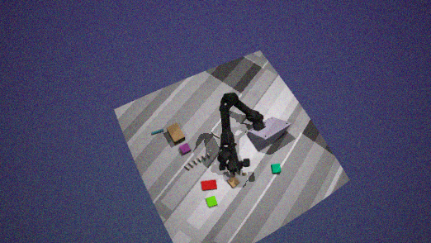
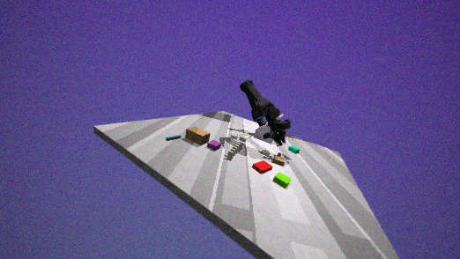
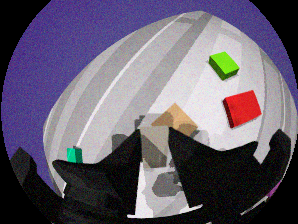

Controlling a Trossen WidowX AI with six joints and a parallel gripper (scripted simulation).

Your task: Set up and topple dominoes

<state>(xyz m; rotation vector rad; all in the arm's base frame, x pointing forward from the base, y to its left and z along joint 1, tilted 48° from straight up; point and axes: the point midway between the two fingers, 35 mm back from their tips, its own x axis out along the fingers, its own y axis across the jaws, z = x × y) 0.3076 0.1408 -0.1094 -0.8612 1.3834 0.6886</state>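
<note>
The tan block is 20 mm ahead of my gripper tip, 10 mm to the left of it and 100 mm below it. The rest, counted from my gripper tip: tiny cube 70 mm behind, 100 mm below; red block 170 mm ahead, 60 mm to the right, 100 mm below; teal-green block 280 mm behind, 80 mm to the left, 100 mm below.
</note>
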